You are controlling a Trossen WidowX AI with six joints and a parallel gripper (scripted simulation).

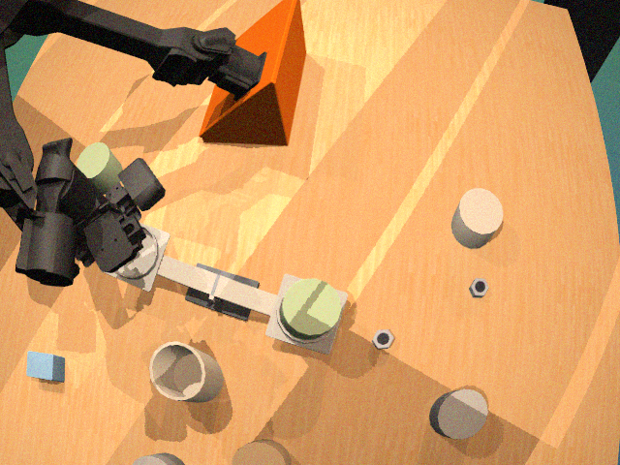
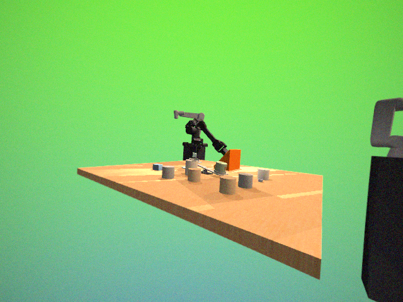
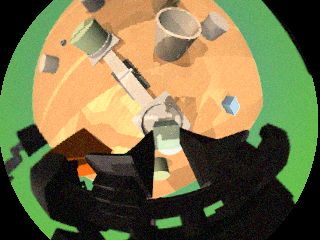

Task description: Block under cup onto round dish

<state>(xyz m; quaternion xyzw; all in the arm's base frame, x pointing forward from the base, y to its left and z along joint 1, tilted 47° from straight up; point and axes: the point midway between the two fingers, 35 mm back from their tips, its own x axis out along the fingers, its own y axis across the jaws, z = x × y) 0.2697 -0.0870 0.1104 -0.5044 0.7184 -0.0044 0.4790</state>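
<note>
My gripper tip is now 6 cm past the round white dish, 11 cm to the left of it and 11 cm above it. Round my gripper tip: pale green block: 1 cm above; blue block: 20 cm ahead, 18 cm to the right, 9 cm below; beige cup: 16 cm ahead, 10 cm to the left, 7 cm below.
</note>
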